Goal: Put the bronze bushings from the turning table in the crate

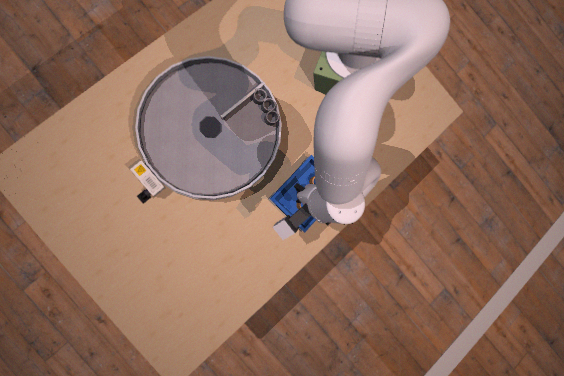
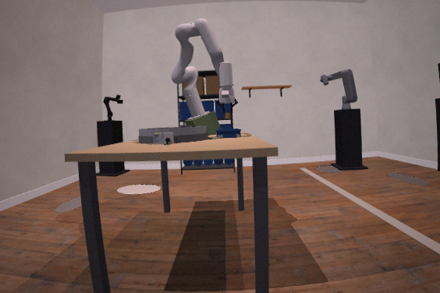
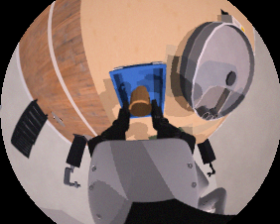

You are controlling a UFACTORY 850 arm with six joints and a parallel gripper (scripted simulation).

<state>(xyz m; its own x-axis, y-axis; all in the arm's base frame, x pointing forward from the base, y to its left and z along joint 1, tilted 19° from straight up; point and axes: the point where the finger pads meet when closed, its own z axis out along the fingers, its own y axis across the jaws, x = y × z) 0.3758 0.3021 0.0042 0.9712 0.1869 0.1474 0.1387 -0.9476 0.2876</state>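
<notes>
The blue crate lies 5 cm behind my hand, 1 cm to the right of it and 15 cm below it. From my hand the other things lie so: round grey turning table: 10 cm ahead, 34 cm to the right, 12 cm below.
</notes>
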